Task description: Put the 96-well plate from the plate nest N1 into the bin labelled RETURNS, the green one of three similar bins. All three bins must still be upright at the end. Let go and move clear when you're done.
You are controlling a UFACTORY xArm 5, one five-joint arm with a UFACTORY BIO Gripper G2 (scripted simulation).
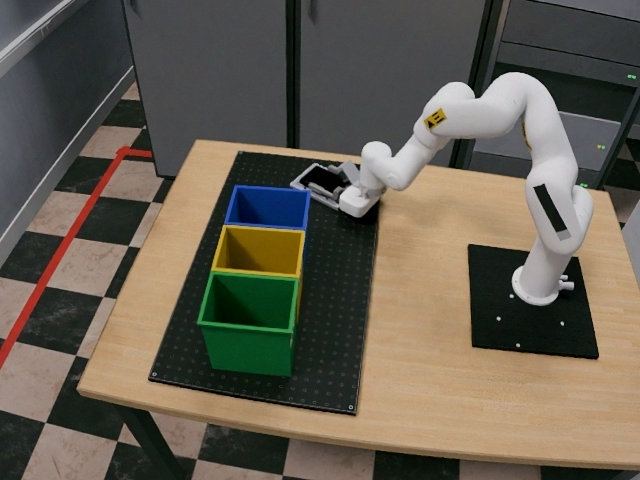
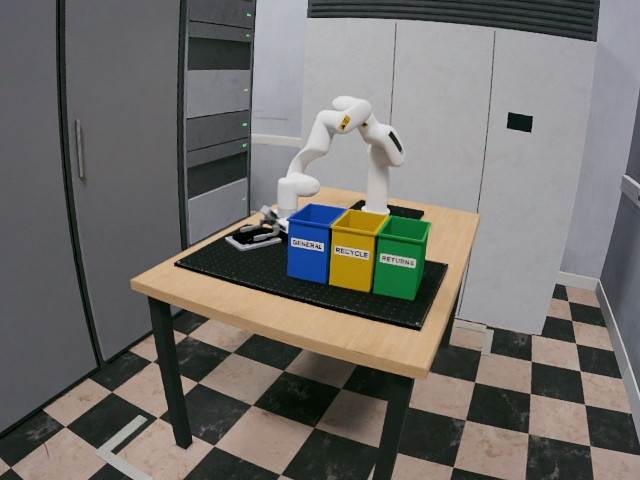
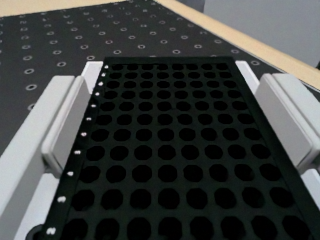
In view: a black 96-well plate [image 1: 328,180], a blue general bin [image 1: 264,207], a yellow recycle bin [image 1: 246,250] and a green returns bin [image 1: 258,303].
The black 96-well plate is seen too in image 3 [image 3: 193,135]. The blue general bin shows as well in image 2 [image 2: 309,236]. Image 3 does not show the blue general bin: it is out of frame. Image 3 misses the yellow recycle bin: it is out of frame.
